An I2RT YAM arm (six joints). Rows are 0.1 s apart.
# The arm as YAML. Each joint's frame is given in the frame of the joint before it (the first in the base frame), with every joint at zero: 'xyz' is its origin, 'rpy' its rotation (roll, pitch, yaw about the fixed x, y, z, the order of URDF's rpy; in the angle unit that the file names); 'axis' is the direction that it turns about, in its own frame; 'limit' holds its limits. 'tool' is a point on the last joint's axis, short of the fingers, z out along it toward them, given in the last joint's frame.
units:
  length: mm
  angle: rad
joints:
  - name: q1
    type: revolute
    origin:
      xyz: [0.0, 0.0, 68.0]
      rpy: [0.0, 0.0, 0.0]
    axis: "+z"
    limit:
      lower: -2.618
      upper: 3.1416
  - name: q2
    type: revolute
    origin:
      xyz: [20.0, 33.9, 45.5]
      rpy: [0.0, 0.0, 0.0]
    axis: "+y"
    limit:
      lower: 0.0
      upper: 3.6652
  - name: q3
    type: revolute
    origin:
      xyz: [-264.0, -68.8, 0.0]
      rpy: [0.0, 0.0, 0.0]
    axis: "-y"
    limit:
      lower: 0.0
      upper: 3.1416
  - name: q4
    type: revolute
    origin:
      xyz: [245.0, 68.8, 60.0]
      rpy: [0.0, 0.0, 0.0]
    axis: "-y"
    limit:
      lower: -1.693
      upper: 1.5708
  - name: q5
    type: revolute
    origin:
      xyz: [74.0, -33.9, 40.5]
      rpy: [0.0, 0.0, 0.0]
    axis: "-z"
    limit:
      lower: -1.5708
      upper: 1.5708
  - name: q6
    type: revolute
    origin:
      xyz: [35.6, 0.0, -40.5]
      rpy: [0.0, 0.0, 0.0]
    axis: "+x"
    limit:
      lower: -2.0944
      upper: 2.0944
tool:
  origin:
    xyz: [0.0, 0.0, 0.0]
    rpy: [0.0, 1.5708, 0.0]
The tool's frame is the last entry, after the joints.
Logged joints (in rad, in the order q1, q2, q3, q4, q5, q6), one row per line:
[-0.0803 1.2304 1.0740 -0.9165 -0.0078 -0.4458]
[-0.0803 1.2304 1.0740 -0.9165 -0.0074 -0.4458]
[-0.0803 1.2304 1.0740 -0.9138 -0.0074 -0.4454]
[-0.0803 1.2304 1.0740 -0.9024 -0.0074 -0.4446]
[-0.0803 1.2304 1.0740 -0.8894 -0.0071 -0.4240]
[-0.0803 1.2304 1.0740 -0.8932 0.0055 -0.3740]
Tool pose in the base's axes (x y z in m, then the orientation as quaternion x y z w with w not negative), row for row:
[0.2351 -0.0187 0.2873 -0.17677 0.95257 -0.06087 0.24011]
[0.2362 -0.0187 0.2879 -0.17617 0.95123 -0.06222 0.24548]
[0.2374 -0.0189 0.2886 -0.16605 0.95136 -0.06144 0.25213]
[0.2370 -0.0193 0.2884 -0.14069 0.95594 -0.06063 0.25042]
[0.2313 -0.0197 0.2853 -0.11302 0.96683 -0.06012 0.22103]
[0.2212 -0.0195 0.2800 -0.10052 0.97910 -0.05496 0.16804]
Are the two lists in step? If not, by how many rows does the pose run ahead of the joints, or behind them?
The pose runs 2 rows ahead of the joints: the pose in row i belongs to the joints in row i + 2.
